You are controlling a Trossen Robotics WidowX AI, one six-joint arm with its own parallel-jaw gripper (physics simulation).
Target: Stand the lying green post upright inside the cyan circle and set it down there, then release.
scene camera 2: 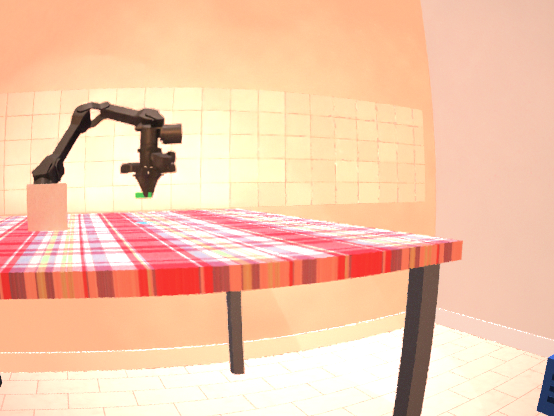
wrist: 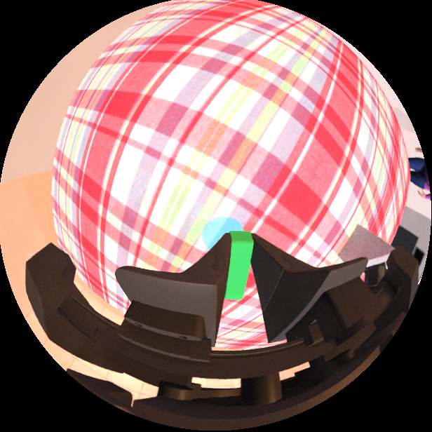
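Observation:
The green post is held between the fingertips near one end. In the scene view it lies level, sticking out to the left of the fingers, well above the table. My gripper points straight down and is shut on the green post. The cyan circle is a flat disc on the tablecloth. In the scene view it lies below the gripper. In the wrist view it shows just left of the post's near end, partly hidden by the left finger.
The arm stands on a pale pink block at the left of the table. The table has a red and white plaid top, and its front edge and right corner show in the scene view. A tiled wall rises behind it.

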